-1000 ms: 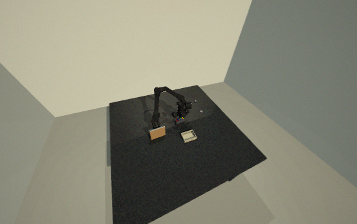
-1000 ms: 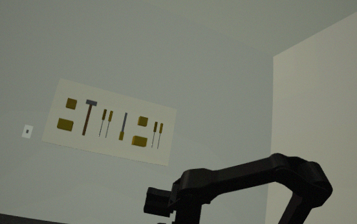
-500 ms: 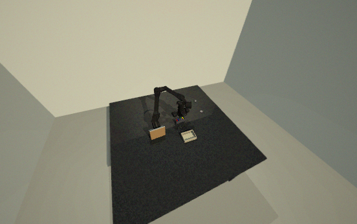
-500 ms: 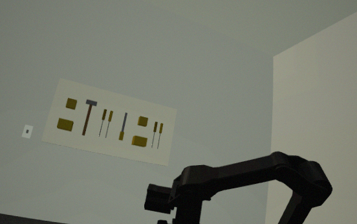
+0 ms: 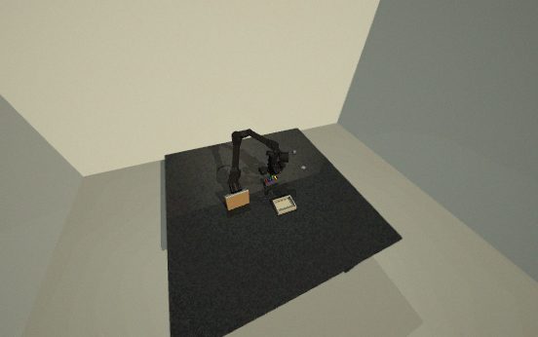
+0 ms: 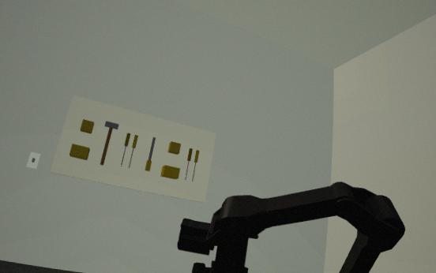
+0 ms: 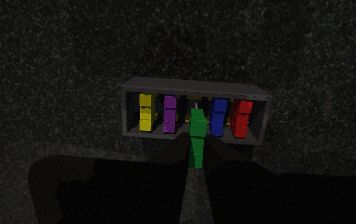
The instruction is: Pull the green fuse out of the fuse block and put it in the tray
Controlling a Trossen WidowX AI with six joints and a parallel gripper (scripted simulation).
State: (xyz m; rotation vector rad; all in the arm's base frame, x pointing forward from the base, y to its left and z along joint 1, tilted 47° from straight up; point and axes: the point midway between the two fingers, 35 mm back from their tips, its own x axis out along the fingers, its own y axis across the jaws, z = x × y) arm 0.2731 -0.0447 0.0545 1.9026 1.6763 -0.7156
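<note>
Now: the purple fuse 5 cm below my gripper tip and 2 cm ahead of it. The rest, counted from my gripper tip: yellow fuse 5 cm below, 4 cm ahead; then blue fuse 5 cm below, 2 cm behind; then green fuse 1 cm below.
</note>
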